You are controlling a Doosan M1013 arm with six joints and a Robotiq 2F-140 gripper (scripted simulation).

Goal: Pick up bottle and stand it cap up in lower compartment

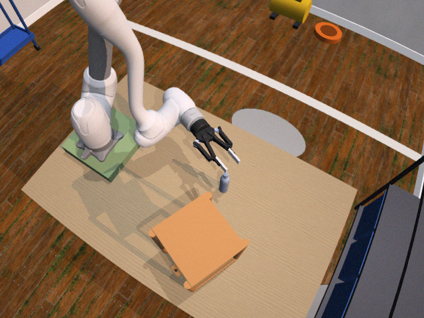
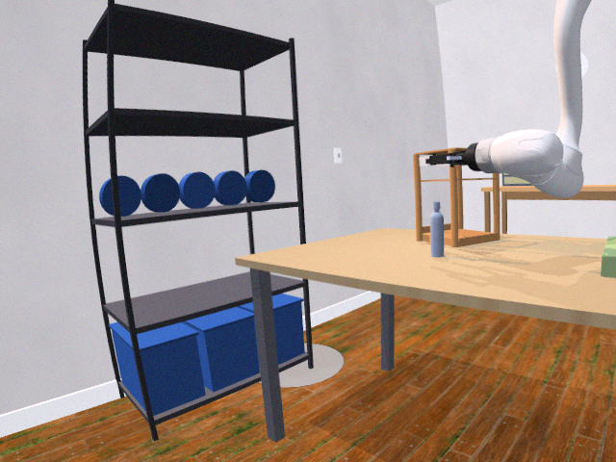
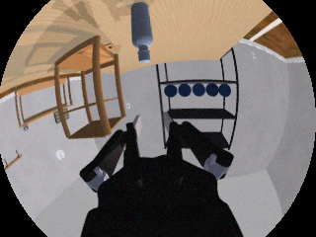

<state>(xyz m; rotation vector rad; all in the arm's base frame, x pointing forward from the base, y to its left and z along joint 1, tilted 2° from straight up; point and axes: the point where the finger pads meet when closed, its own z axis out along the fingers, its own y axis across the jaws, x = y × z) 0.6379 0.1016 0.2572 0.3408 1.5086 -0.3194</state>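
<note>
The grey-blue bottle is 180 mm below my hand. From my hand the other things lie so: wooden shelving unit 320 mm to the right, 120 mm below, 60 mm ahead.
</note>
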